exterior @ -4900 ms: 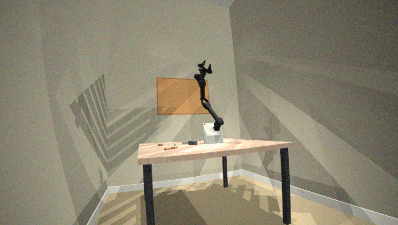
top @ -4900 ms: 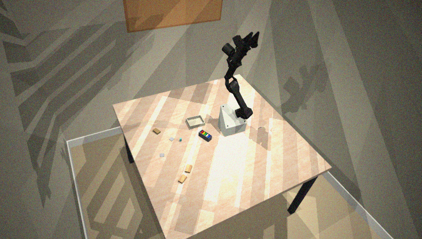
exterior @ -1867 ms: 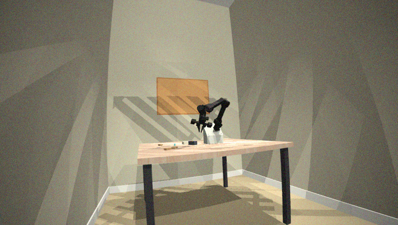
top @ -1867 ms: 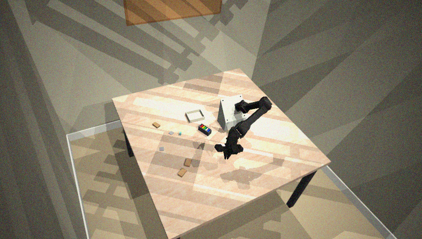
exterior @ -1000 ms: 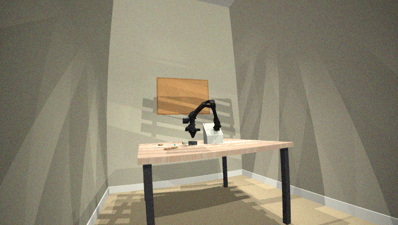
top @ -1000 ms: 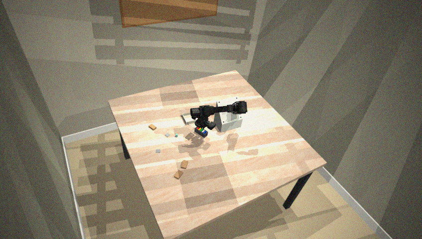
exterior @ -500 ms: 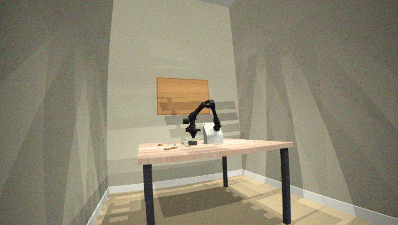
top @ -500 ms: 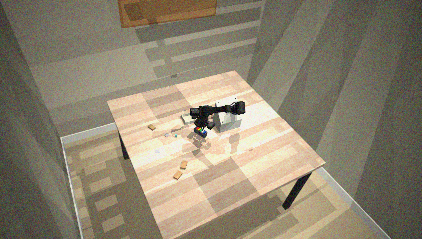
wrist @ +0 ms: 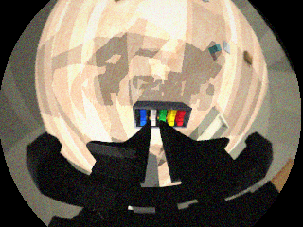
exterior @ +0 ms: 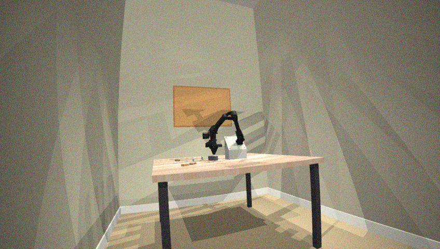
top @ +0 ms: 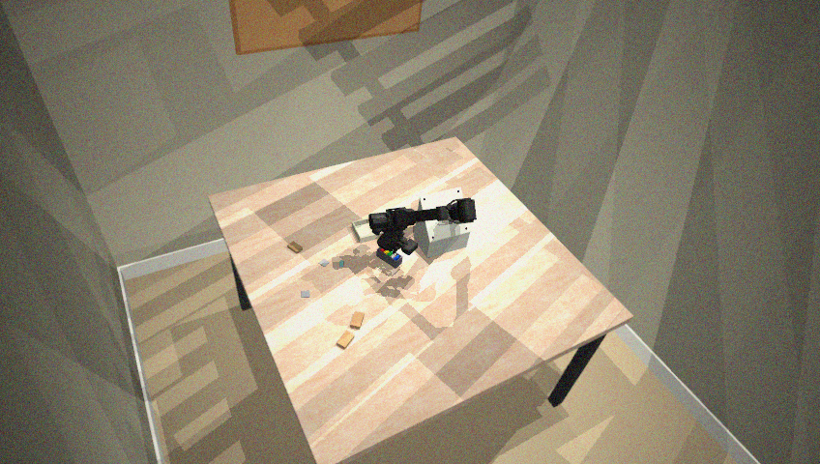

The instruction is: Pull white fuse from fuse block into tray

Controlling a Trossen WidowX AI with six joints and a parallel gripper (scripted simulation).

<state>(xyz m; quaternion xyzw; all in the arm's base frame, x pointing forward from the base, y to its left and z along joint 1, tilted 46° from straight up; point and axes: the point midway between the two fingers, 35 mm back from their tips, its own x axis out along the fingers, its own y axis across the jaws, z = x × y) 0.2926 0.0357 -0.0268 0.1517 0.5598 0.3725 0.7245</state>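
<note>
The white tray lies 19 cm to the right of my gripper tip and 5 cm below it.
</note>
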